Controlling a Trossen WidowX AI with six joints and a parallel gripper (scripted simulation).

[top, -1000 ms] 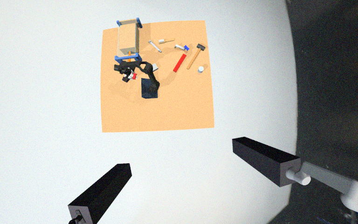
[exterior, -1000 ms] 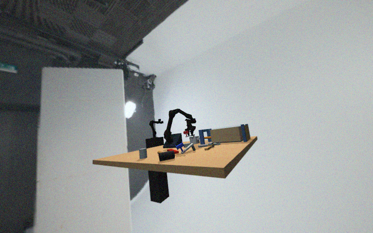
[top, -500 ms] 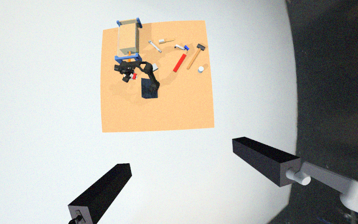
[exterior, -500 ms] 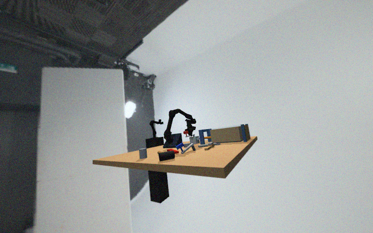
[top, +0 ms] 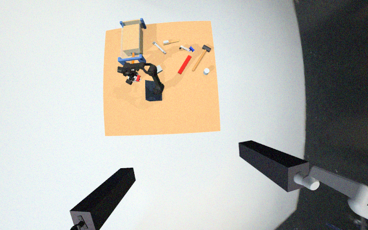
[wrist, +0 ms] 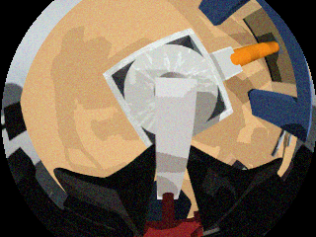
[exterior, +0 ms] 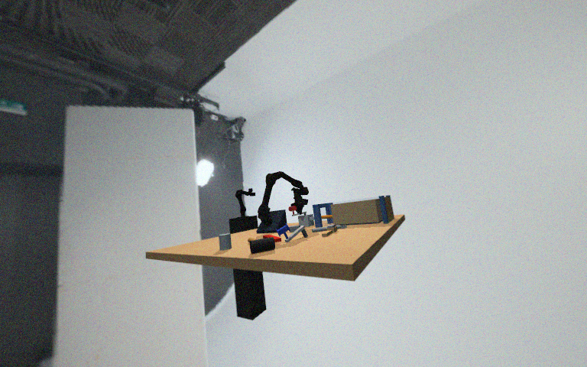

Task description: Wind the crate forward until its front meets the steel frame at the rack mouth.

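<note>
My gripper tip is now 60 mm above the winch, 30 mm to the right of it and 10 mm short of it. From my gripper tip the other things lie so: red knob: 50 mm to the right, 40 mm above, 30 mm behind; winch handle: 20 mm above, 10 mm to the right, 10 mm behind; blue steel frame: 190 mm ahead, 30 mm to the left, 10 mm above.
</note>
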